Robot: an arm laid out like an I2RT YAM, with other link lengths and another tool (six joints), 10 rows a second.
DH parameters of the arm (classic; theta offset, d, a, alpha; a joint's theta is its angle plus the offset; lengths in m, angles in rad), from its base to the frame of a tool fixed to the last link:
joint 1: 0 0.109 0.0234 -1.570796
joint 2: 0 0 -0.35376 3.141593
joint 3: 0.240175 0 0.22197 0
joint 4: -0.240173 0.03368 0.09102 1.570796
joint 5: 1.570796 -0.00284 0 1.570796
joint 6: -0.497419 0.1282 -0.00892 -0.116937
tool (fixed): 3.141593 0.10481 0 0
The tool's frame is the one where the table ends.
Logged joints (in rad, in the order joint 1, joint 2, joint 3, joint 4, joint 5, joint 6), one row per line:
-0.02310 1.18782 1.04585 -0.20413 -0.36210 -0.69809
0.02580 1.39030 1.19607 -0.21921 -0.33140 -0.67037
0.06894 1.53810 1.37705 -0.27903 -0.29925 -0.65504
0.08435 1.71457 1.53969 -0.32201 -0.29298 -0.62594
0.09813 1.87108 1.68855 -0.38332 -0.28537 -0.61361
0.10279 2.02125 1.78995 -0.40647 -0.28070 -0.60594
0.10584 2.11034 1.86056 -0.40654 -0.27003 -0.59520
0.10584 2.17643 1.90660 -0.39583 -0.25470 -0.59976
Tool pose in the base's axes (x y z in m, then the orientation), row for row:
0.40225 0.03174 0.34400 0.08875 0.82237 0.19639 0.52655
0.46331 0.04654 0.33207 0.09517 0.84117 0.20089 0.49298
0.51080 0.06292 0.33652 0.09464 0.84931 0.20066 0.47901
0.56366 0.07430 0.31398 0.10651 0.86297 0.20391 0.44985
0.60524 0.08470 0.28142 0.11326 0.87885 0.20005 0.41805
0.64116 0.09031 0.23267 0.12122 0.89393 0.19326 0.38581
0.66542 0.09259 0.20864 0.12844 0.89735 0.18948 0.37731
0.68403 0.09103 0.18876 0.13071 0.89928 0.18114 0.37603
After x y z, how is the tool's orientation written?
As a quaternion, x y z w.
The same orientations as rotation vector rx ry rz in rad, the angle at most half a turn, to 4 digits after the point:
0.2122 1.9661 0.4695
0.2309 2.0405 0.4873
0.2310 2.0730 0.4898
0.2634 2.1339 0.5042
0.2841 2.2048 0.5019
0.3087 2.2765 0.4922
0.3284 2.2943 0.4845
0.3344 2.3007 0.4634

